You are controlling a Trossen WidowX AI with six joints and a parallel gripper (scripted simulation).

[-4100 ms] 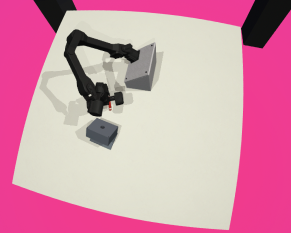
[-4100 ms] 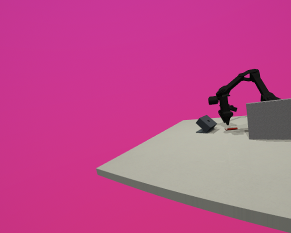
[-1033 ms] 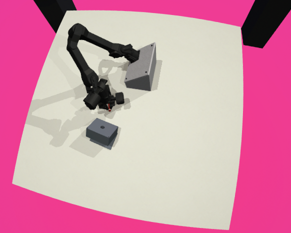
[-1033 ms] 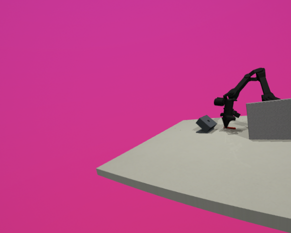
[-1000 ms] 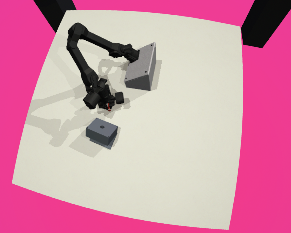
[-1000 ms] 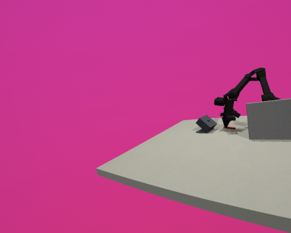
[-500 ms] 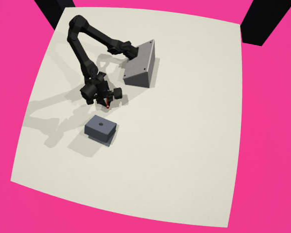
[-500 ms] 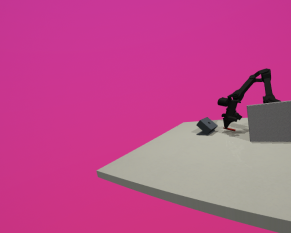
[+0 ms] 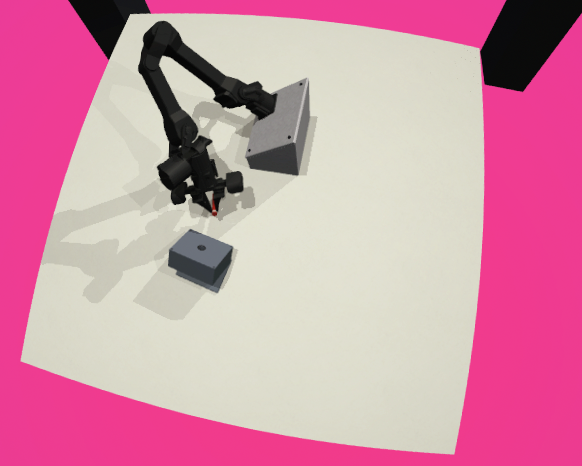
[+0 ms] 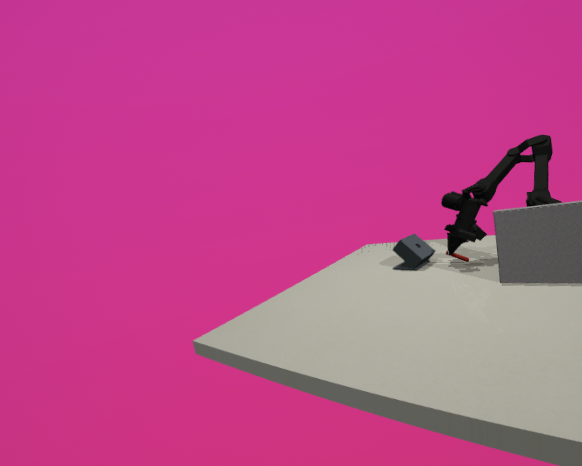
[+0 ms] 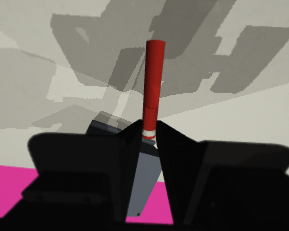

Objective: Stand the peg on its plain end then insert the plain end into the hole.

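My gripper tip is 13 cm short of the dark sloped panel, 2 cm below it and 1 cm to the left of it. Also, from my gripper tip: red peg (1 cm behind).
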